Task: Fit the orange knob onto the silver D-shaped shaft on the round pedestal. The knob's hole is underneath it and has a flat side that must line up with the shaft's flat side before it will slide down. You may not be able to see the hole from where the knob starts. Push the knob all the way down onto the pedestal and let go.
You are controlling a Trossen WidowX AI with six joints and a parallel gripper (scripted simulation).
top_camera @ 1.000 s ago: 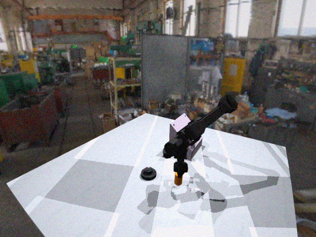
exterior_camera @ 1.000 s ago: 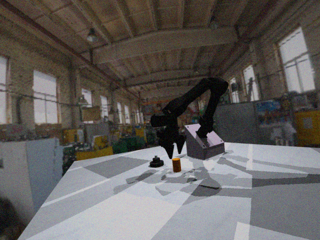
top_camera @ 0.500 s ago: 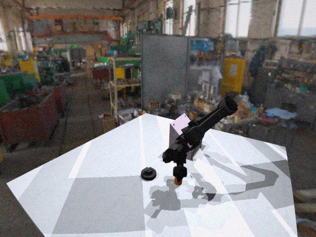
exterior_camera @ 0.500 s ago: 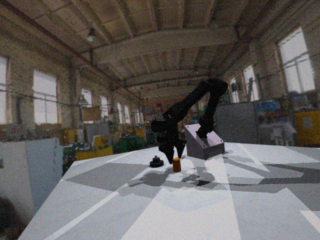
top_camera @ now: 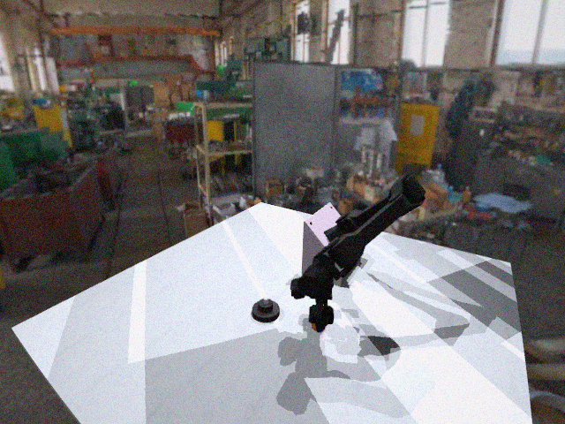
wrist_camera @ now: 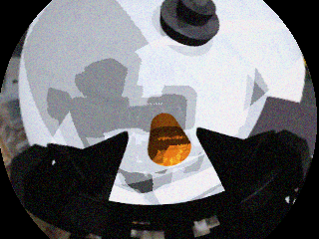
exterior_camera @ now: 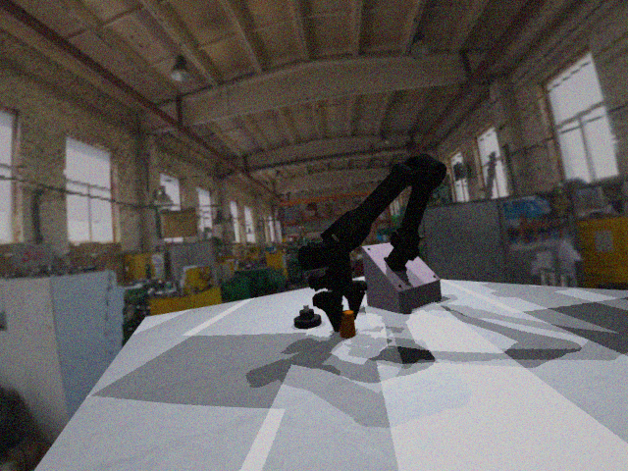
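My gripper tip is now 20 mm below the orange knob. The rest, counted from my gripper tip: round black pedestal: 160 mm to the right, 50 mm ahead.
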